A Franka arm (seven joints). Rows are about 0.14 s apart.
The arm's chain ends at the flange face. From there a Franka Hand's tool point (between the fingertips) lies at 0.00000 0.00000 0.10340 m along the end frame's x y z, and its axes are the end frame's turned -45 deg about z.
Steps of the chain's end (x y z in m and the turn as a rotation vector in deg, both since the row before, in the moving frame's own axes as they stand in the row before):
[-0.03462 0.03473 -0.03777 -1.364 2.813 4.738]
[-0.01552 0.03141 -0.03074 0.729 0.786 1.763]
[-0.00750 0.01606 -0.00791 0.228 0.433 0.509]
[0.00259 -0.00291 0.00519 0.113 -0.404 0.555]
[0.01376 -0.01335 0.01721 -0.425 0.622 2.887]
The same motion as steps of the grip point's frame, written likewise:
[-0.04741 0.00548 -0.03792 -2.954 1.025 4.738]
[-0.03125 0.01134 -0.03076 -0.040 1.071 1.763]
[-0.01582 0.00632 -0.00791 -0.145 0.467 0.509]
[0.00352 -0.00089 0.00519 0.366 -0.206 0.555]
[0.01939 0.00163 0.01720 -0.740 0.139 2.887]

